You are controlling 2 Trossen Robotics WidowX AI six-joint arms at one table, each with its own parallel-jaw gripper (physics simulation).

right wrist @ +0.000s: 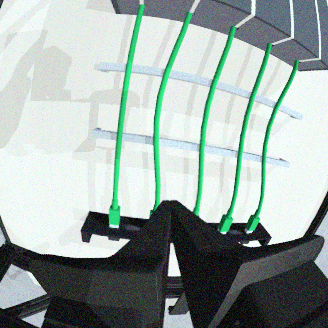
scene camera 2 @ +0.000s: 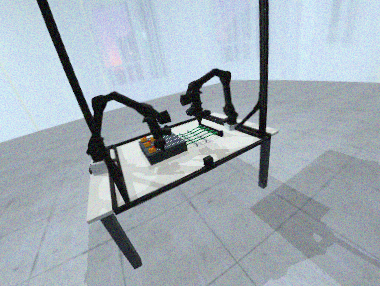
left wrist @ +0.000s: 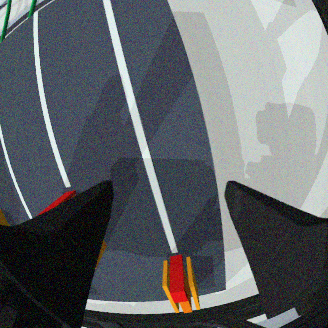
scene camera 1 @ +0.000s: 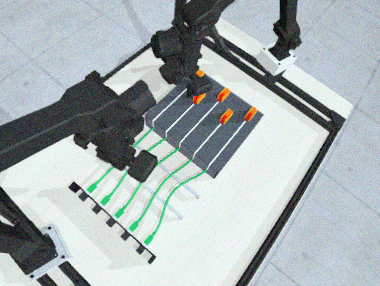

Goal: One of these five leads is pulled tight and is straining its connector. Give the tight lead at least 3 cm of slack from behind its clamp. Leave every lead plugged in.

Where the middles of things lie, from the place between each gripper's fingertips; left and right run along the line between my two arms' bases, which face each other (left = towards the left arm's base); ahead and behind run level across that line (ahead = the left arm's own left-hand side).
Right now the orange lever (left wrist: pixel 185 305) is 7 cm to the left of my left hand.
I see the orange lever 37 cm to the left of my right hand, 9 cm behind it and 5 cm below it.
